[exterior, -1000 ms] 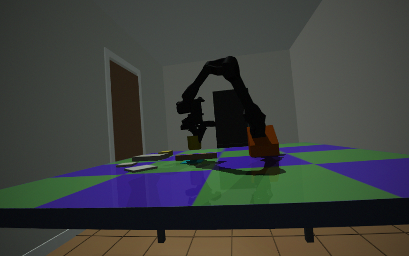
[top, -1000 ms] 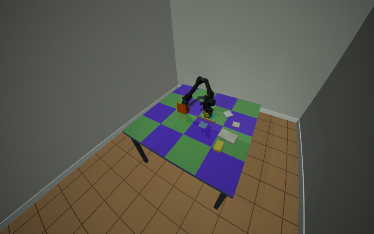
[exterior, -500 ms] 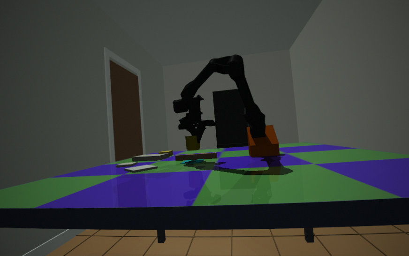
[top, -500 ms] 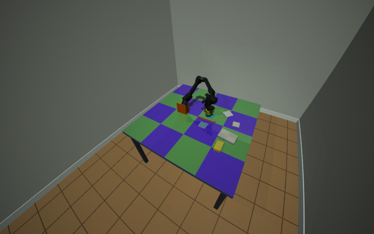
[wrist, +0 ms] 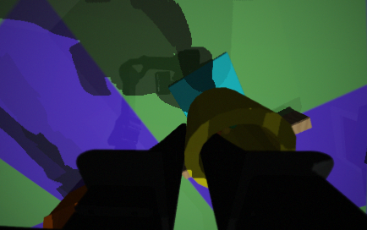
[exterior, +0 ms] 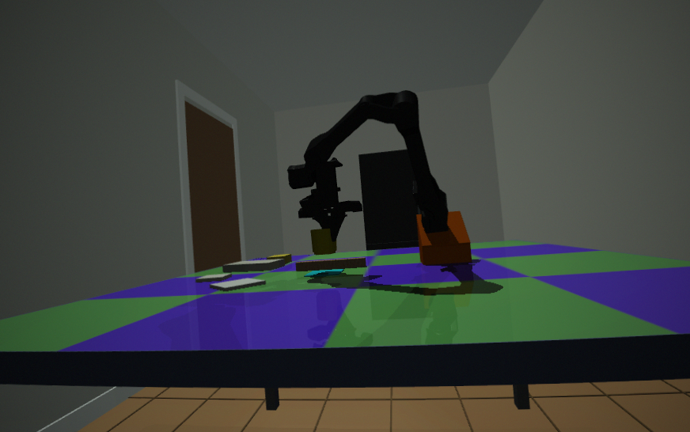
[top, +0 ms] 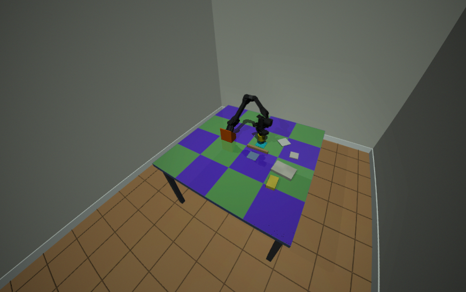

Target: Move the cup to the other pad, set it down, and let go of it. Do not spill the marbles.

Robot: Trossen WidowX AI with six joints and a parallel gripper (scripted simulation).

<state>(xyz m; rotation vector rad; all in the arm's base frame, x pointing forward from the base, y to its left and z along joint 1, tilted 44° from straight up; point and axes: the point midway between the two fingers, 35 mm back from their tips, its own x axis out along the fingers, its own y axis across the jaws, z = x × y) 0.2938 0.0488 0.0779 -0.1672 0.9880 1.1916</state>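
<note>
My gripper tip is 90 mm above the cyan pad, 30 mm short of it and 10 mm to the left of it. Also, from my gripper tip: wooden bar (110 mm to the right, 80 mm below, 20 mm ahead); olive-yellow cup (20 mm to the right, 20 mm ahead).
</note>
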